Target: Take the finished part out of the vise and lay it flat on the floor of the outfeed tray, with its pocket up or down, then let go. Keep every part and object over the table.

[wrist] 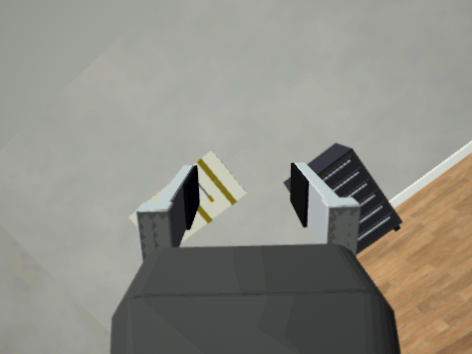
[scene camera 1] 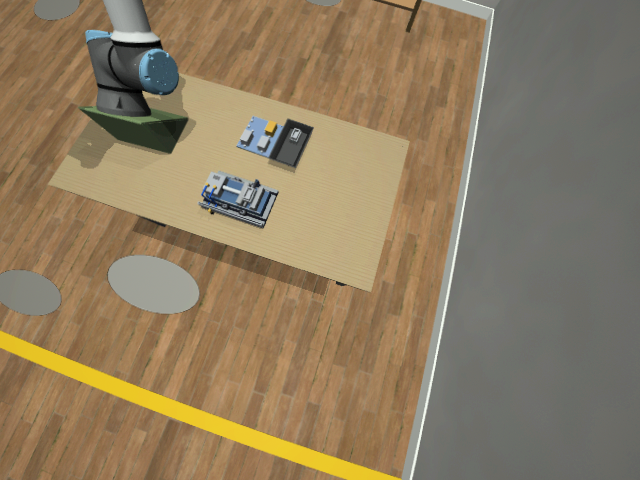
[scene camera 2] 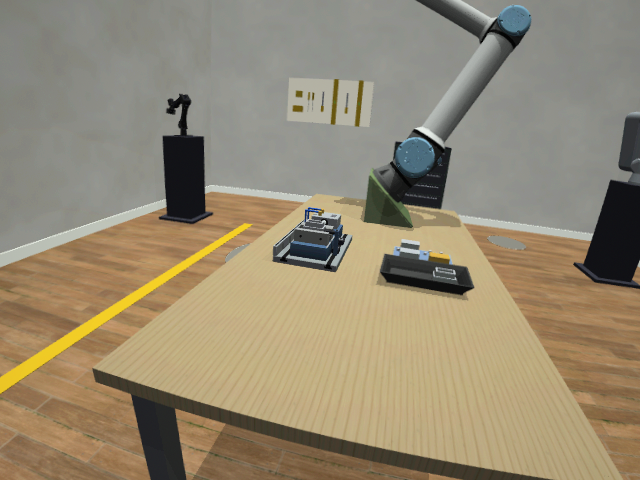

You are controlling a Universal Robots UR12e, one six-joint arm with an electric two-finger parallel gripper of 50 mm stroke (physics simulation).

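Places are measured from the arm's base along level axes (x left, y ahead, z down), in metres.
Pixels of known places: gripper, fingertip midpoint: point(wrist: 244, 183); arm's base, link origin: point(scene camera 1: 125, 111) point(scene camera 2: 385, 187).
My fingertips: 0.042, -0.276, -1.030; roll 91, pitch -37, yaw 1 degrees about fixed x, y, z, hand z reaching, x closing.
For each thing: its middle in the pictures, then the offset to it from my fingertips, as dx, dy, dz.
- vise, body centre: point(scene camera 2: 317, 235) point(scene camera 1: 237, 195) -0.228, +0.861, +1.117
- small light-grey part, body centre: point(scene camera 2: 314, 227) point(scene camera 1: 249, 194) -0.225, +0.928, +1.069
- blue plate, body centre: point(scene camera 2: 422, 260) point(scene camera 1: 260, 136) +0.115, +0.823, +1.163
- orange block, body centre: point(scene camera 2: 438, 260) point(scene camera 1: 271, 128) +0.158, +0.867, +1.141
The vise point(scene camera 1: 215, 181) point(scene camera 2: 310, 250) stands on the table, blue and grey on a grey base. A small light-grey part point(scene camera 1: 249, 194) with a pocket facing up sits between its jaws; how tightly they hold it cannot be told. The black outfeed tray point(scene camera 1: 288, 152) point(scene camera 2: 413, 279) stands apart from the vise. Another light-grey part point(scene camera 1: 295, 134) point(scene camera 2: 444, 272) with a pocket lies in one end of the tray. My gripper point(wrist: 244, 183) is open and empty in the wrist view, facing the wall, away from the vise and tray. It does not show in the scene views.
A blue plate point(scene camera 1: 256, 132) beside the tray bears two grey blocks point(scene camera 1: 246, 136) point(scene camera 1: 263, 143) and an orange block point(scene camera 1: 270, 128) point(scene camera 2: 439, 257). Blue hoses point(scene camera 1: 208, 192) rise at one end of the vise. The green arm base point(scene camera 1: 139, 133) point(scene camera 2: 385, 209) stands at the table's far end.
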